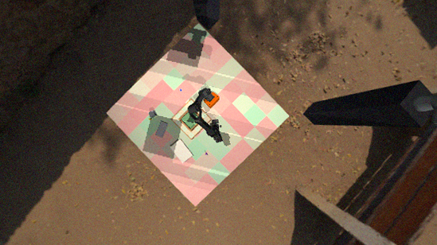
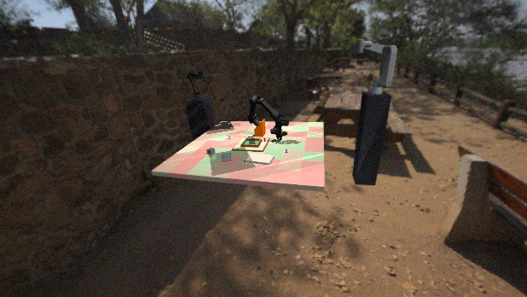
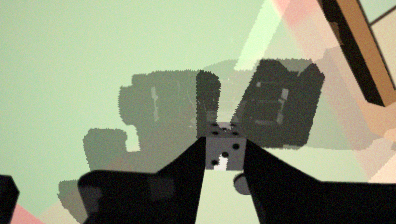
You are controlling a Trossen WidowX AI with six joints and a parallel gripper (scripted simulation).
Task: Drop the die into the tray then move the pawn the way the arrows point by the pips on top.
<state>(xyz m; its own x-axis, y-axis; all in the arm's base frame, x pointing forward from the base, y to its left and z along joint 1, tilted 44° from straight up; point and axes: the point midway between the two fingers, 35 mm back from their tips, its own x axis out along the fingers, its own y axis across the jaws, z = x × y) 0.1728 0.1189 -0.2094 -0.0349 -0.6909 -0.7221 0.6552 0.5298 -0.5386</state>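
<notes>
Now: the red piece 130 mm to the right of my gripper tip, 30 mm ahead of it and 20 mm above it. Round my gripper tip: green dice tray: 250 mm to the right, 90 mm ahead; grey die: right at my gripper tip; purple piece: 240 mm ahead, 90 mm to the left, 10 mm above.
</notes>
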